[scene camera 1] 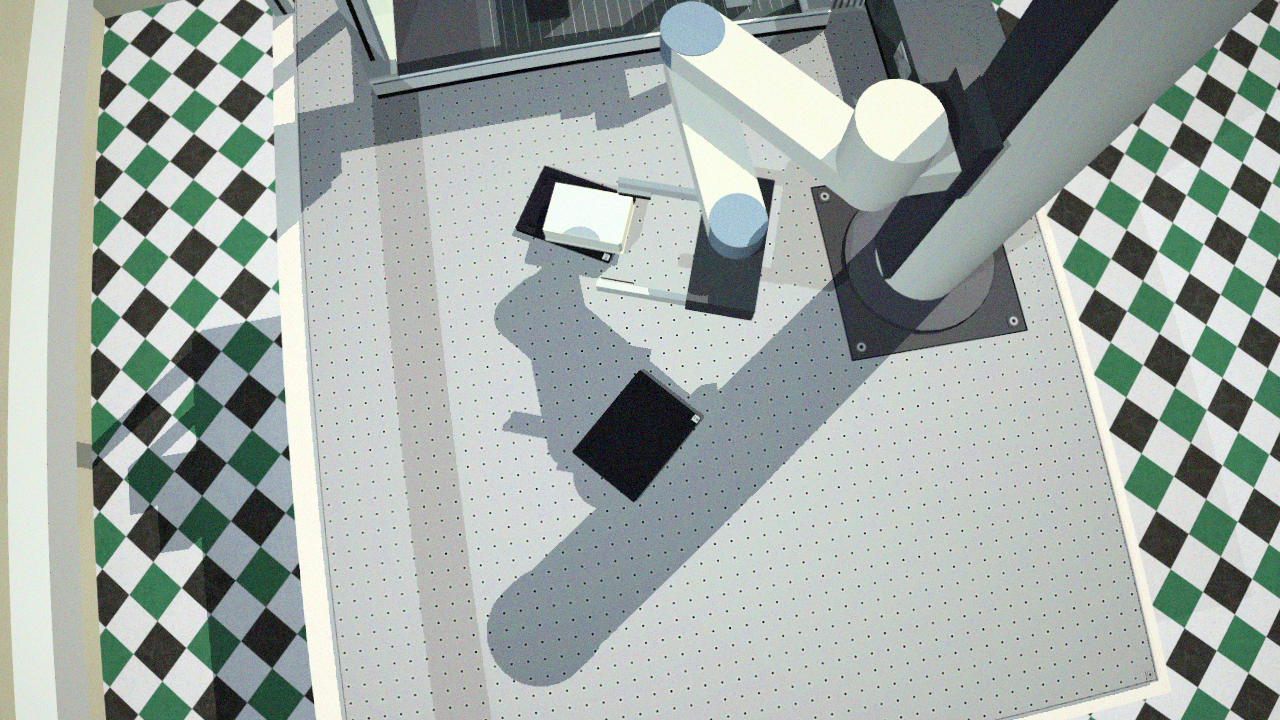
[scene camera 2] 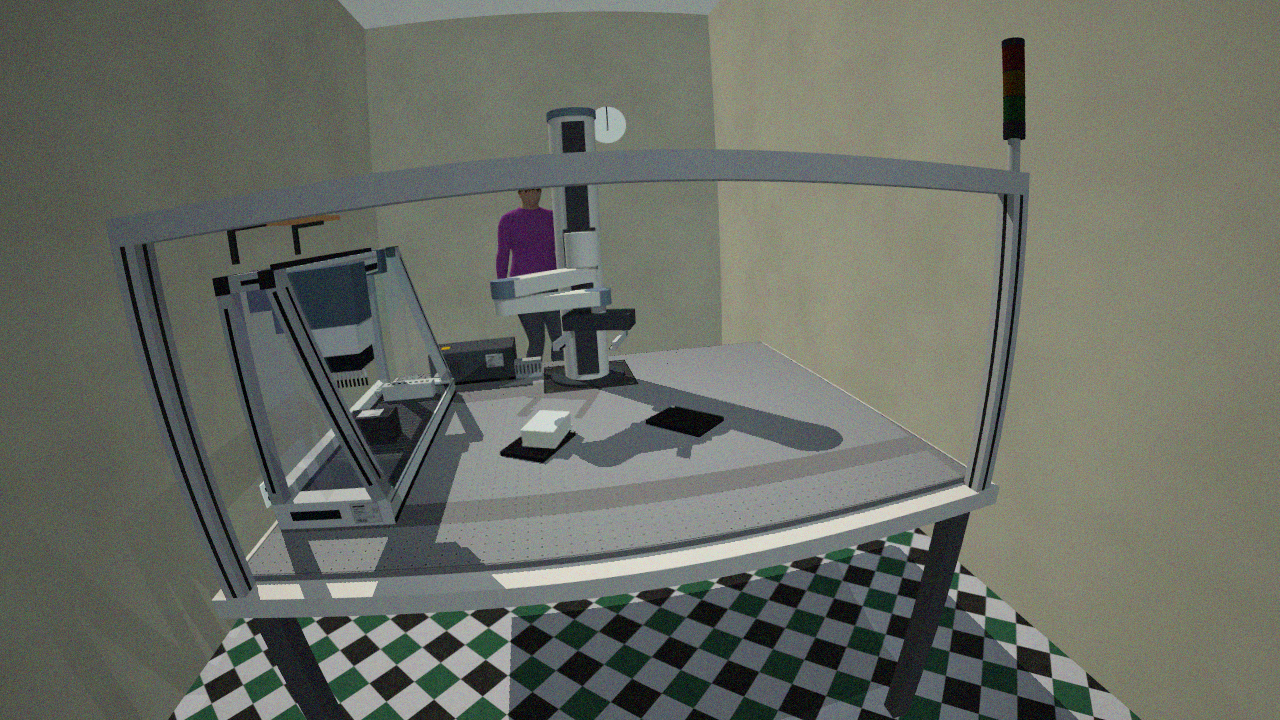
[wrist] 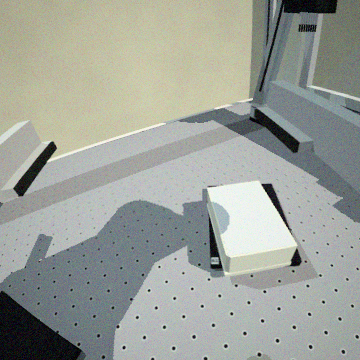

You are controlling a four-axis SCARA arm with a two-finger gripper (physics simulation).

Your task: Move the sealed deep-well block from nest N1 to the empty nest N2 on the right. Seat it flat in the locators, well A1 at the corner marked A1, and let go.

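Frame: origin at the arm's base, x ahead, y left, z up, level; metres.
Seen in the pictures: gripper, fingertip midpoint: (scene camera 1: pixel 608 232) (scene camera 2: pixel 583 346) (wrist: pixel 150 113); arm's base, link origin: (scene camera 1: pixel 916 260) (scene camera 2: pixel 588 378).
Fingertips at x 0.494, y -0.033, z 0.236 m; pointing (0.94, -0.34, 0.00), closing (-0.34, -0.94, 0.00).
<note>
Offsets run from my fingertips to a thing's top centre. "pt": to the spot under its first point. Level surfaces: height alone.
The sealed deep-well block, a pale box {0.024 m ahead, 0.108 m right, 0.167 m down} (scene camera 1: pixel 586 214) (scene camera 2: pixel 546 428) (wrist: pixel 252 215), rests on black nest N1 {0.044 m ahead, 0.132 m right, 0.209 m down} (scene camera 1: pixel 534 201) (scene camera 2: pixel 528 452) (wrist: pixel 274 201). It looks offset on the nest, reaching past its near edge in the wrist view; whether it sits flat I cannot tell. A small white mark shows at one nest corner. Black nest N2 {0.006 m ahead, 0.241 m left, 0.209 m down} (scene camera 1: pixel 637 436) (scene camera 2: pixel 684 420) (wrist: pixel 30 330) is bare, with a white mark at one corner. My gripper (scene camera 1: pixel 608 234) (scene camera 2: pixel 587 344) (wrist: pixel 150 113) is open and empty, well above the table, its fingers level and pointing toward the N1 side.
A framed glass enclosure (scene camera 1: pixel 572 55) (scene camera 2: pixel 335 503) stands beside N1. The arm's column (scene camera 2: pixel 586 344) rises from a dark base plate {pt 0.372 m back, 0.145 m left, 0.224 m down} (scene camera 1: pixel 863 335) behind the nests. A dark box {pt 0.529 m back, 0.339 m right, 0.143 m down} (scene camera 2: pixel 478 360) is at the back. A frame with an overhead beam (scene camera 2: pixel 671 165) surrounds the perforated table {0.223 m down} (scene camera 1: pixel 895 537).
</note>
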